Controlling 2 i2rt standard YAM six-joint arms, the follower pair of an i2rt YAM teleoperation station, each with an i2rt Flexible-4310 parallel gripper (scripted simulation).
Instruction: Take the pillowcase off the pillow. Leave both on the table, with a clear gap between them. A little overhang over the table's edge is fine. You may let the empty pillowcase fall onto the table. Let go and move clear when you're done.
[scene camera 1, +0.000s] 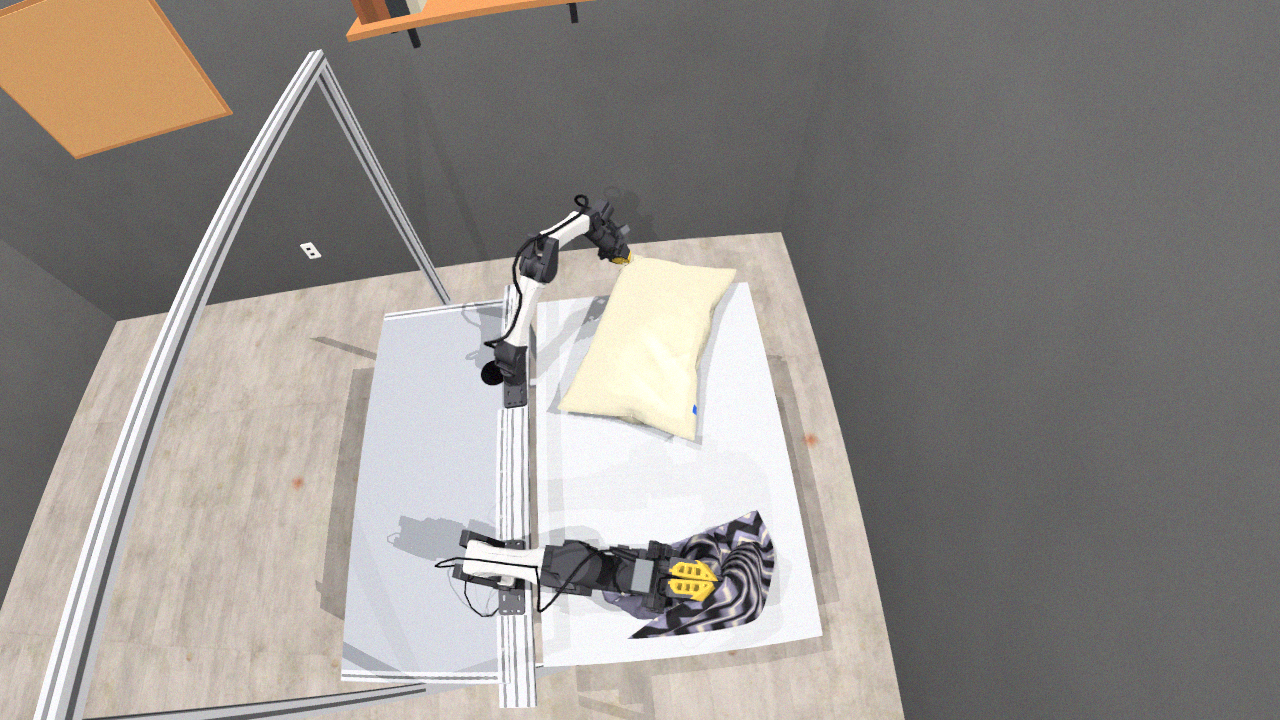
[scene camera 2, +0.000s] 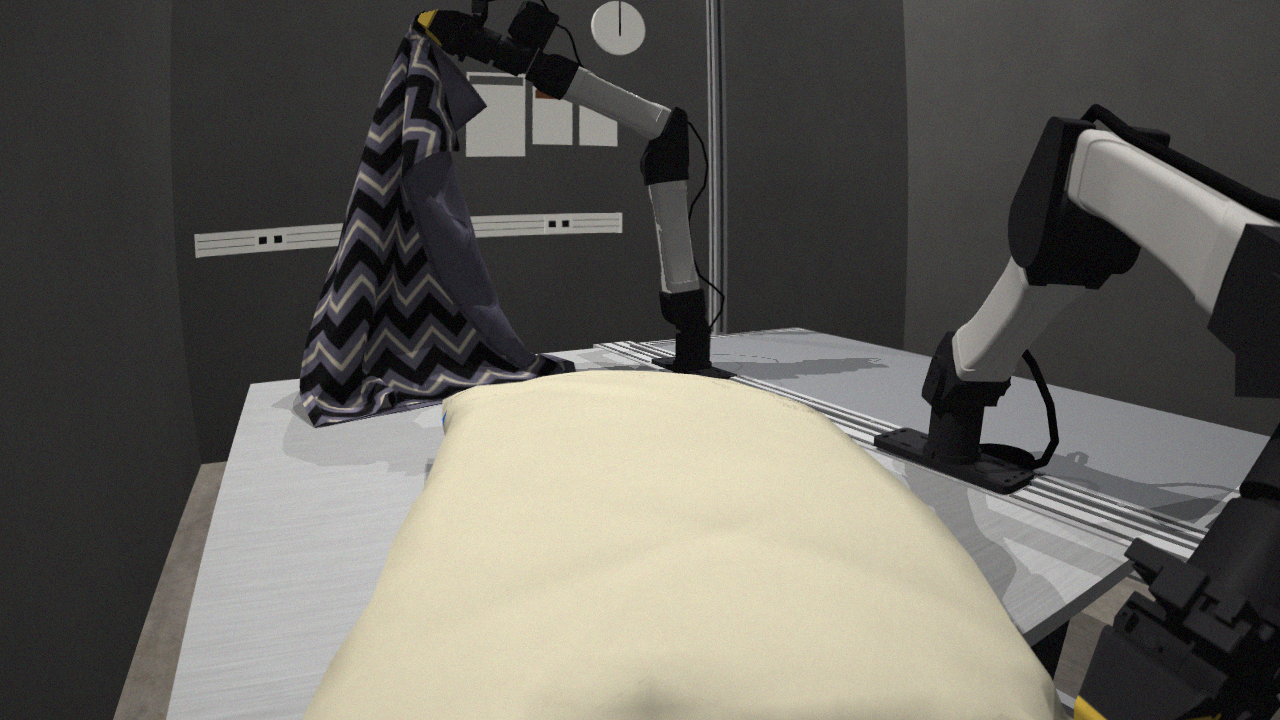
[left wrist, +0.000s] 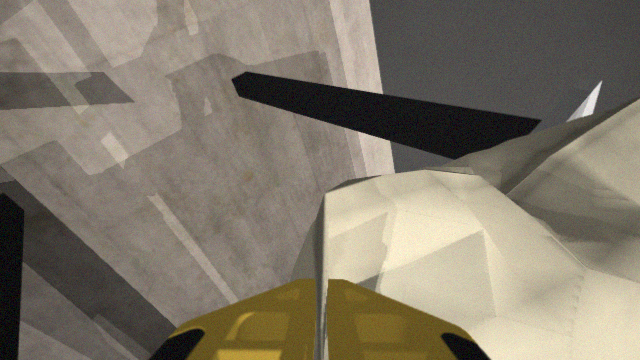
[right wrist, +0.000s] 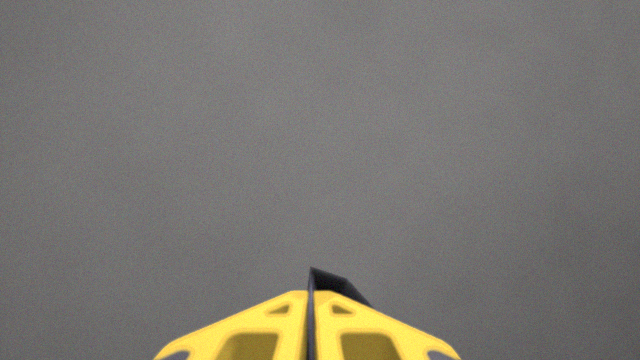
I see my left gripper (scene camera 1: 629, 262), my right gripper (scene camera 1: 716, 582), a zigzag pillowcase (scene camera 2: 408, 316) and a cream pillow (scene camera 2: 613, 537).
The zigzag pillowcase also shows in scene camera 1 (scene camera 1: 740, 554). The cream pillow is seen too in scene camera 1 (scene camera 1: 641, 367) and in the left wrist view (left wrist: 524, 243). My left gripper shows as well in the left wrist view (left wrist: 321, 294).
